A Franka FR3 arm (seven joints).
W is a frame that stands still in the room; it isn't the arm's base.
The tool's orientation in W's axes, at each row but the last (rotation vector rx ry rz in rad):
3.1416 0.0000 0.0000
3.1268 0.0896 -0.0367
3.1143 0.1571 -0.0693
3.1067 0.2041 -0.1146
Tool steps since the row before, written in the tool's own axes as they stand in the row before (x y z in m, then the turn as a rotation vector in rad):
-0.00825 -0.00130 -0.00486 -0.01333 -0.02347 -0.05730
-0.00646 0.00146 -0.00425 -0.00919 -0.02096 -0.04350
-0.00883 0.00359 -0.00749 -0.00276 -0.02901 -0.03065
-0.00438 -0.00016 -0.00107 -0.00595 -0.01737 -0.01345
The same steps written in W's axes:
-0.00825 0.00130 0.00486 -0.01333 0.02347 0.05730
-0.00627 -0.00177 0.00442 -0.00937 0.02101 0.04344
-0.00809 -0.00427 0.00796 -0.00435 0.02934 0.03015
-0.00427 -0.00038 0.00139 -0.00721 0.01686 0.01349

